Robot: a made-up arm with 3 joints. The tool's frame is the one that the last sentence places.
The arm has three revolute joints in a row. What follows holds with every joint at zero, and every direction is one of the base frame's.
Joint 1 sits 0.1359 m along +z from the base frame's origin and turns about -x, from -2.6 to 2.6 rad.
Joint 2 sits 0.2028 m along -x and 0.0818 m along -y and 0.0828 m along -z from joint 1 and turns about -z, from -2.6 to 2.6 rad.
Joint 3 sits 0.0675 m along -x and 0.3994 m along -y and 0.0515 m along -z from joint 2 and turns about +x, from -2.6 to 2.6 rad.
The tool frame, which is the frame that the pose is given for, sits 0.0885 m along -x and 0.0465 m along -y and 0.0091 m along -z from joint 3; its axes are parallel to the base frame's.
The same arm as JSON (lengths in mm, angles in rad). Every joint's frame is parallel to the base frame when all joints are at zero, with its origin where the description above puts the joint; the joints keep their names.
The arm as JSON. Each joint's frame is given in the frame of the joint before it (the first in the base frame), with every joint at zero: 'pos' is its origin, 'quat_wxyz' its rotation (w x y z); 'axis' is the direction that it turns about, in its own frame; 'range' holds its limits. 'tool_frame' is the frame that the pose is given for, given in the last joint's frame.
{"length_unit": "mm", "angle_unit": "rad", "joints": [
  {"joint": "joint 1", "pos": [0.0, 0.0, 135.9], "quat_wxyz": [1.0, 0.0, 0.0, 0.0], "axis": [-1.0, 0.0, 0.0], "range": [-2.6, 2.6]},
  {"joint": "joint 2", "pos": [-202.8, -81.8, -82.8], "quat_wxyz": [1.0, 0.0, 0.0, 0.0], "axis": [0.0, 0.0, -1.0], "range": [-2.6, 2.6]},
  {"joint": "joint 3", "pos": [-67.5, -399.4, -51.5], "quat_wxyz": [1.0, 0.0, 0.0, 0.0], "axis": [1.0, 0.0, 0.0], "range": [-2.6, 2.6]}
], "tool_frame": {"pos": [-88.5, -46.5, -9.1], "quat_wxyz": [1.0, 0.0, 0.0, 0.0]}}

